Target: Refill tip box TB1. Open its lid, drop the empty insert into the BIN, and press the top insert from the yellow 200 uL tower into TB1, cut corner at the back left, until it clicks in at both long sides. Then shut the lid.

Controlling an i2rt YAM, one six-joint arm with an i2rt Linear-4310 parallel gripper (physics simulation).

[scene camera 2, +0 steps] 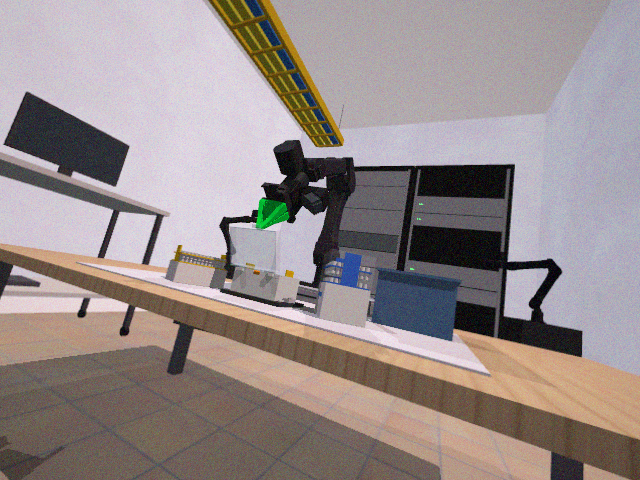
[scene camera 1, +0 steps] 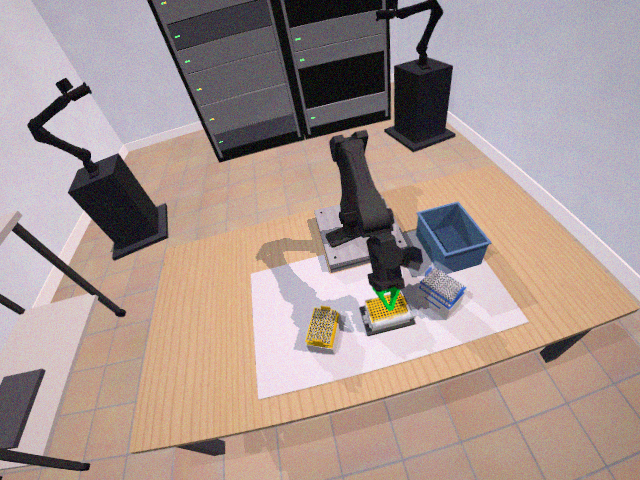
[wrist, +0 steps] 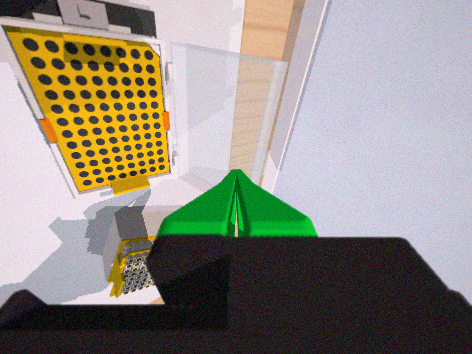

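Observation:
Tip box TB1 [scene camera 1: 391, 323] [scene camera 2: 264, 285] is a white box on a dark base. A yellow insert [scene camera 1: 381, 308] [wrist: 111, 107] with dark, tipless holes lies in it, with orange clips at its long sides. The clear lid [scene camera 2: 253, 248] [wrist: 210, 110] stands open, roughly upright. My gripper [scene camera 1: 390, 308] [scene camera 2: 258, 226] [wrist: 236, 177] is shut and empty, its green fingertips at the lid's top edge in scene view 2; contact cannot be told. The yellow tower [scene camera 1: 322, 327] [scene camera 2: 195, 269] [wrist: 136, 272] stands left of TB1 in scene view 1, its top insert full of tips. The blue BIN [scene camera 1: 465, 259] [scene camera 2: 413, 304] stands at the back right.
A blue-insert tip tower [scene camera 1: 442, 286] [scene camera 2: 343, 304] stands between TB1 and the bin. A white mat [scene camera 1: 279, 372] [scene camera 2: 403, 343] lies under the boxes on the wooden table [scene camera 1: 180, 361] [scene camera 2: 465, 392]. The arm's grey base plate [scene camera 1: 343, 258] is behind TB1.

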